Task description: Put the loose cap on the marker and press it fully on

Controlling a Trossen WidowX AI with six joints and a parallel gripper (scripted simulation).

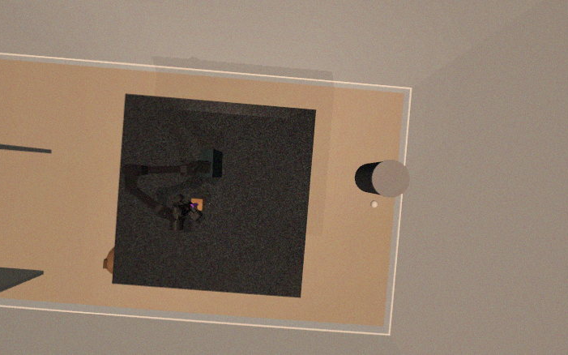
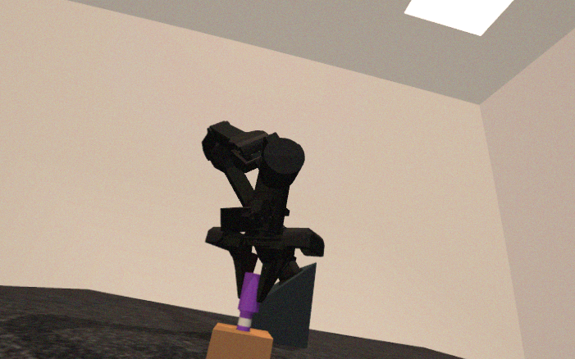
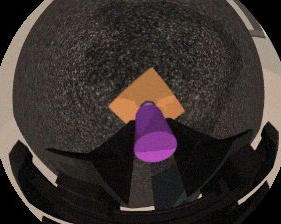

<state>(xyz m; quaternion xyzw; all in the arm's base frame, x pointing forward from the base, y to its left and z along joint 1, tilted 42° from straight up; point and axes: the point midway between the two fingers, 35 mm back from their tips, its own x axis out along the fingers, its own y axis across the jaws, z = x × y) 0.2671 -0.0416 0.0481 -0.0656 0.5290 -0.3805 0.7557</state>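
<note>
Now: gripper tip 1 cm below the purple cap. From my gripper tip the other things lie so: orange holder block 5 cm below.
</note>
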